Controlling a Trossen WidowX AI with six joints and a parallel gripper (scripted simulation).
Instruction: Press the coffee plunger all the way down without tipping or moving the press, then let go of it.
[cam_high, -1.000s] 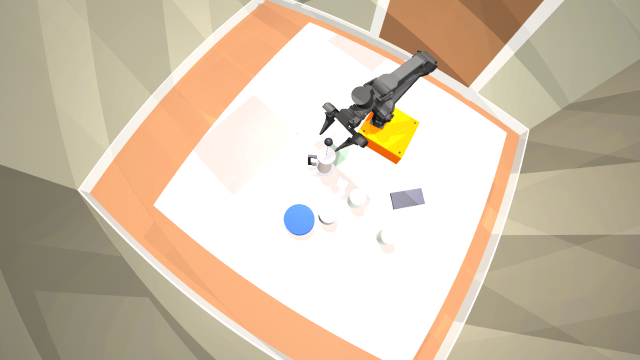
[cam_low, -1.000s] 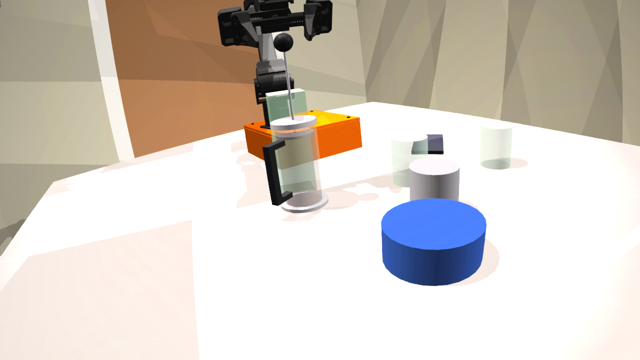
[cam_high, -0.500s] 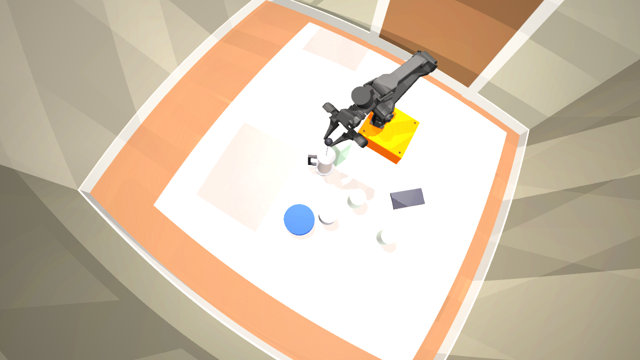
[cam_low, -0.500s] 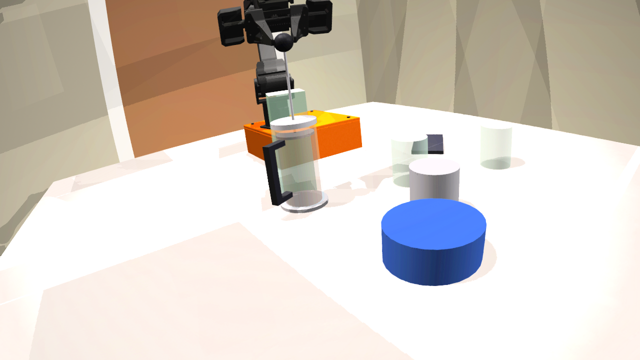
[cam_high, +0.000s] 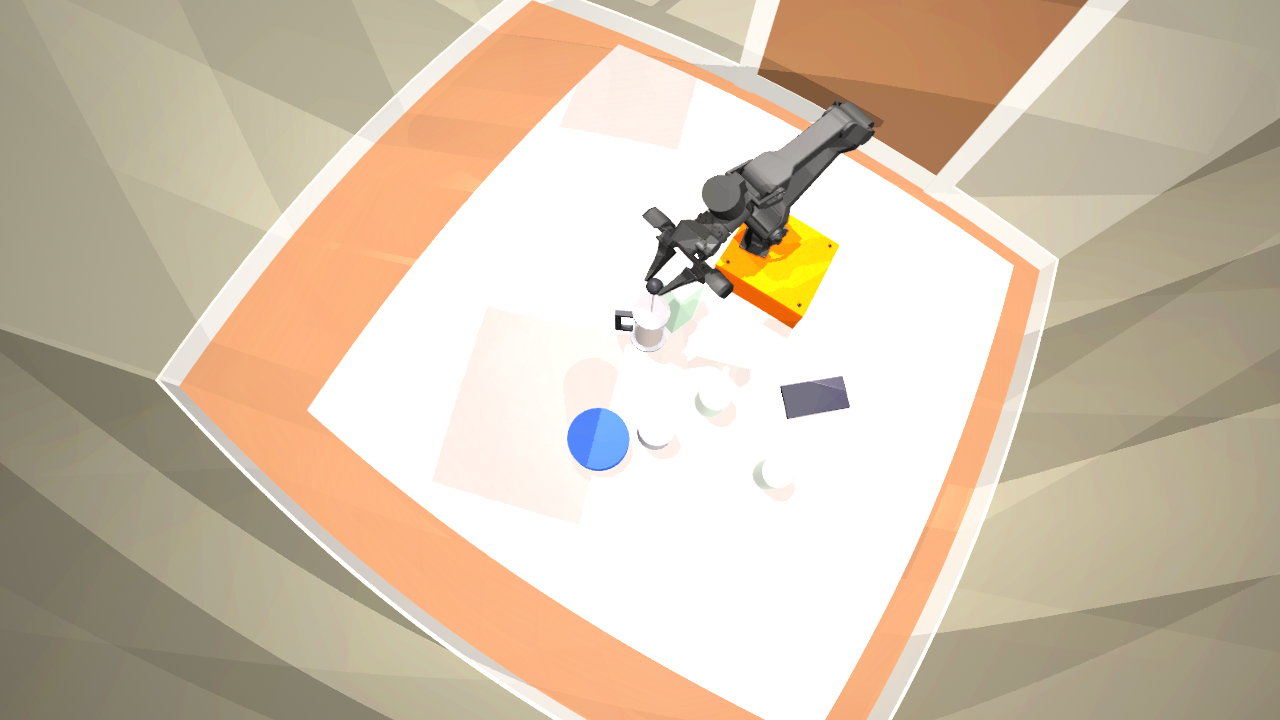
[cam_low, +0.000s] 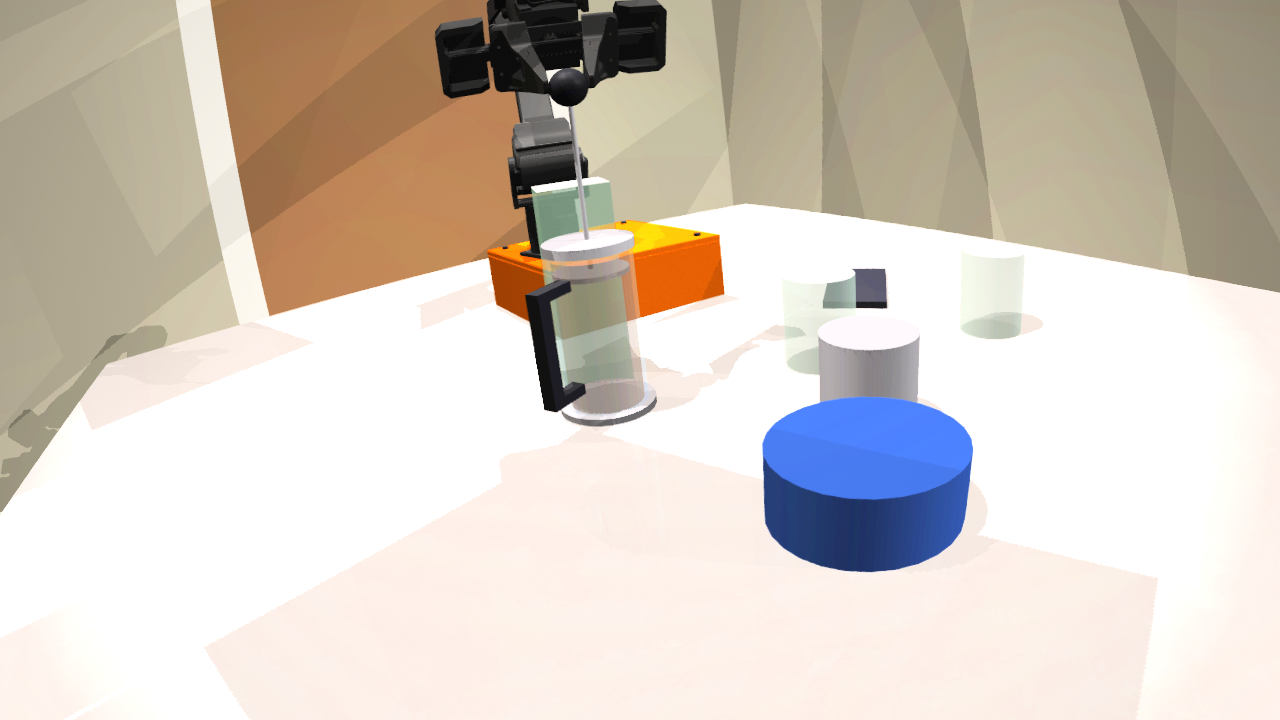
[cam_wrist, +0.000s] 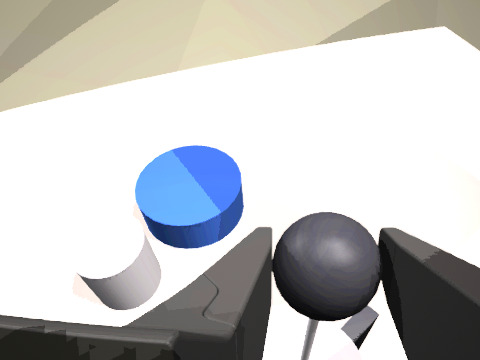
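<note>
My gripper tip is now 10 mm to the left of the coffee press and 130 mm above it. Also, from my gripper tip: blue disc (240 mm ahead, 230 mm below); then grey cylinder (170 mm ahead, 100 mm to the left, 220 mm below); then green translucent block (70 mm behind, 40 mm to the left, 170 mm below).
</note>
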